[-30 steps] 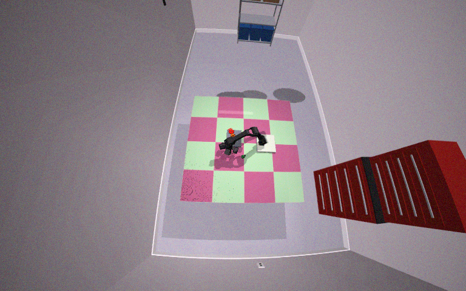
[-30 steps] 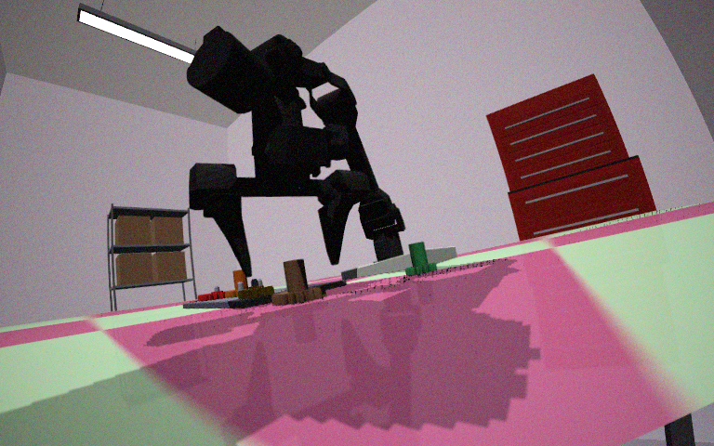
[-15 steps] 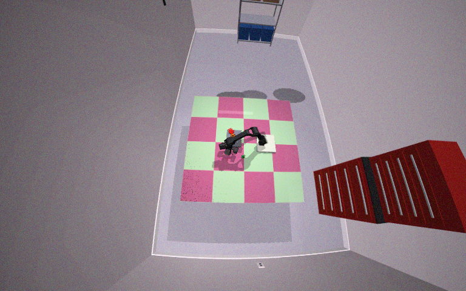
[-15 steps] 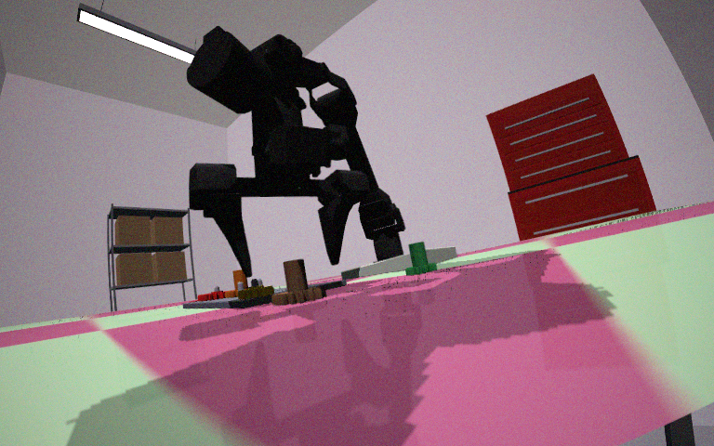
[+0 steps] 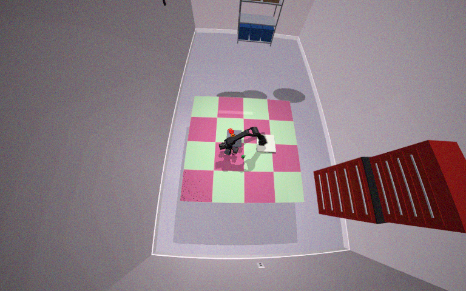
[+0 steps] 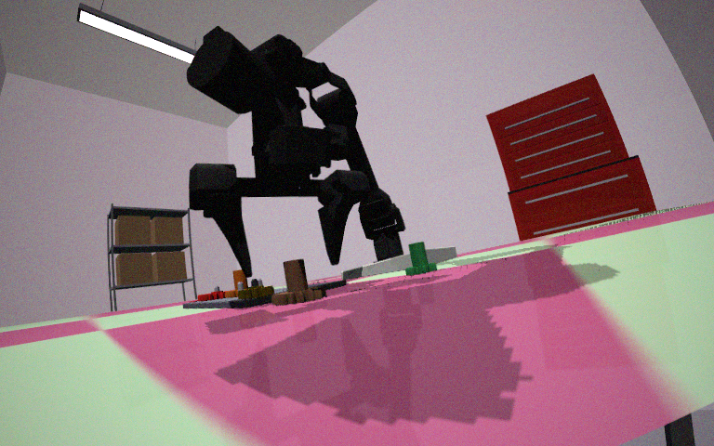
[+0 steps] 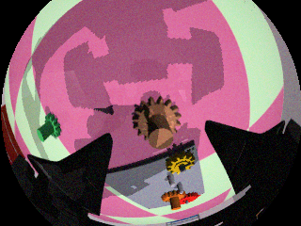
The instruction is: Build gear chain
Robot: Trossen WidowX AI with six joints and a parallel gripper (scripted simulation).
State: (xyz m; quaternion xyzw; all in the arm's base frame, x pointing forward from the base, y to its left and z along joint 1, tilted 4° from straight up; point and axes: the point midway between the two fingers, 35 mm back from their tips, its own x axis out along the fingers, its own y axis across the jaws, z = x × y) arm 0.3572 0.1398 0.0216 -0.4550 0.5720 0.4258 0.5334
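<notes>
Right now the brown gear is 10 mm below my gripper tip. Also, from my gripper tip: green gear: 160 mm behind, 50 mm to the left, 10 mm below; grey board: 40 mm behind, 160 mm to the right, 30 mm below; yellow gear: 10 mm ahead, 70 mm to the right, 10 mm below.
</notes>
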